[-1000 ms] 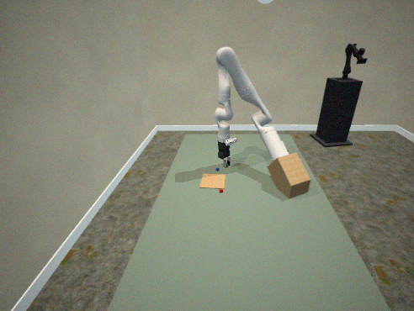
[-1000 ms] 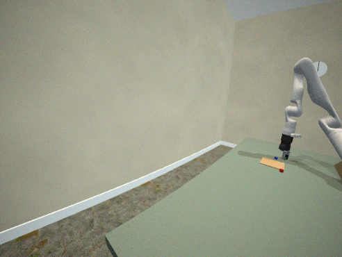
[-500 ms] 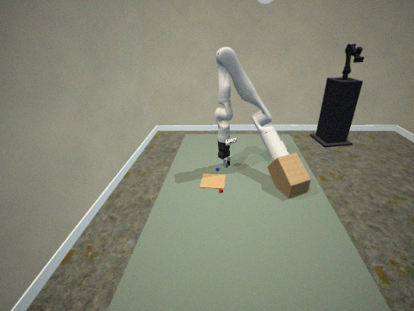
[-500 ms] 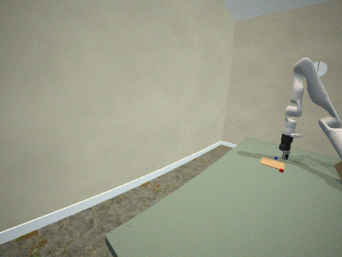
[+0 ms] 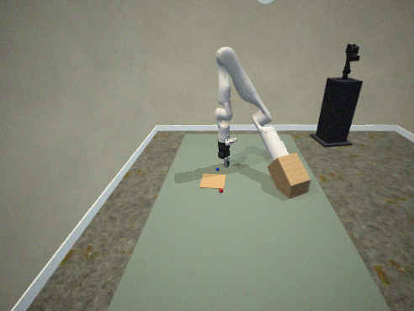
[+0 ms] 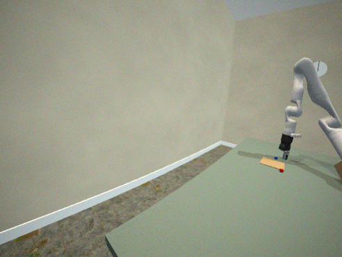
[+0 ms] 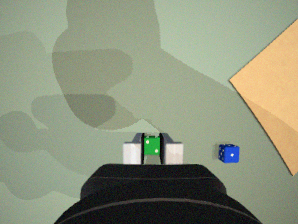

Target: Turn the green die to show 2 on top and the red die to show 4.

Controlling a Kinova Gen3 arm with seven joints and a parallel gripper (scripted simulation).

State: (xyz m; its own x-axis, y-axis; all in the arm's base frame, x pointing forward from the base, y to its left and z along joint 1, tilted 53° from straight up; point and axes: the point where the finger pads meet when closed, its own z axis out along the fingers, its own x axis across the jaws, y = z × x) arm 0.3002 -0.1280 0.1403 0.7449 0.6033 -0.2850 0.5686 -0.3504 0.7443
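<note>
My gripper is now 10 mm above the green die. The rest, counted from my hand: red die (80 mm ahead, 260 mm to the left, 10 mm below); then tan mat (110 mm ahead, 150 mm to the left, 20 mm below); then blue die (70 mm ahead, 40 mm to the left, 10 mm below).
</note>
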